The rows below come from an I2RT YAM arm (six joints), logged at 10 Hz.
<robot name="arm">
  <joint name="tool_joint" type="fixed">
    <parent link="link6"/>
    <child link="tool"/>
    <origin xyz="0 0 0" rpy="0 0 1.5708"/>
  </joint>
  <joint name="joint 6" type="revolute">
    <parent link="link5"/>
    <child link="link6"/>
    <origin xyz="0.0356 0 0.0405" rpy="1.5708 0 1.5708"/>
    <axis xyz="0 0 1"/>
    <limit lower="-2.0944" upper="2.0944"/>
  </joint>
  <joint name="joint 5" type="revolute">
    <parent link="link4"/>
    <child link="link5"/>
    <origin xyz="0.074 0.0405 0.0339" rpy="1.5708 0 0"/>
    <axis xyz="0 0 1"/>
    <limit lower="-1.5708" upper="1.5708"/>
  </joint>
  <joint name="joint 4" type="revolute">
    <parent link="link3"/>
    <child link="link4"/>
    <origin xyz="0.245 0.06 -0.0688"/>
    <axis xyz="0 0 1"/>
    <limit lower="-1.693" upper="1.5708"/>
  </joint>
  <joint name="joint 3" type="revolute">
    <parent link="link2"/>
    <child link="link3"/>
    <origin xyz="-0.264 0 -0.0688" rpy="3.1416 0 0"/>
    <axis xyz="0 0 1"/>
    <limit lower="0" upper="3.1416"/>
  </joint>
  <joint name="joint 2" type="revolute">
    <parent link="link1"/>
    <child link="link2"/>
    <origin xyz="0.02 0.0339 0.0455" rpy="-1.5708 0 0"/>
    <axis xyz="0 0 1"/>
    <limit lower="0" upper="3.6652"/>
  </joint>
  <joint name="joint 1" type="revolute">
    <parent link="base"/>
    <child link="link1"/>
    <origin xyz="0 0 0.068"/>
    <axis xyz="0 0 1"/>
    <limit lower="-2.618" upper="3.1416"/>
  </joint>
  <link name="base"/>
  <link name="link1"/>
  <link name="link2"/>
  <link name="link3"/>
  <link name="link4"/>
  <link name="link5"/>
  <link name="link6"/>
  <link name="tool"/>
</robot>
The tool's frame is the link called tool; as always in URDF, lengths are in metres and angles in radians.
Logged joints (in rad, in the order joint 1, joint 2, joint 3, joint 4, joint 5, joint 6), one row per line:
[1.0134, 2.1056, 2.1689, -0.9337, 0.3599, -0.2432]
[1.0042, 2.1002, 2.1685, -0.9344, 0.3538, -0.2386]
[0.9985, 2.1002, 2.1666, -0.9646, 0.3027, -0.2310]
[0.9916, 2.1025, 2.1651, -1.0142, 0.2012, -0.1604]
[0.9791, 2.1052, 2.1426, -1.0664, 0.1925, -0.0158]
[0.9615, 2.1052, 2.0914, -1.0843, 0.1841, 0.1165]
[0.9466, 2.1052, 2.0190, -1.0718, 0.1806, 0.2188]
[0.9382, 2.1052, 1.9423, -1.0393, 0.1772, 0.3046]
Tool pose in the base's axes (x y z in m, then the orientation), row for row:
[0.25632, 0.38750, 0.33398, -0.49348, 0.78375, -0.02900, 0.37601]
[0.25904, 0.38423, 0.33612, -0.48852, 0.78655, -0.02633, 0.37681]
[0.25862, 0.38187, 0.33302, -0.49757, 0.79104, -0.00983, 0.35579]
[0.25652, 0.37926, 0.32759, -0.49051, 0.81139, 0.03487, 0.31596]
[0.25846, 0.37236, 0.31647, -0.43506, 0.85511, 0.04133, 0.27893]
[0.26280, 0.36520, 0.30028, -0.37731, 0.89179, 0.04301, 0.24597]
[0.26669, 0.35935, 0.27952, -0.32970, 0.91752, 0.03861, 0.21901]
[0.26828, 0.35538, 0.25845, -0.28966, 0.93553, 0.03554, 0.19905]
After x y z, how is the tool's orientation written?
As a quaternion, x y z w.
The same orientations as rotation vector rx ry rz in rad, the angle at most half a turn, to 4 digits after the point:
[-1.2625, 2.0051, -0.0742]
[-1.2493, 2.0115, -0.0673]
[-1.2853, 2.0433, -0.0254]
[-1.2918, 2.1368, 0.0918]
[-1.1671, 2.2940, 0.1109]
[-1.0294, 2.4331, 0.1173]
[-0.9123, 2.5389, 0.1068]
[-0.8101, 2.6165, 0.0994]

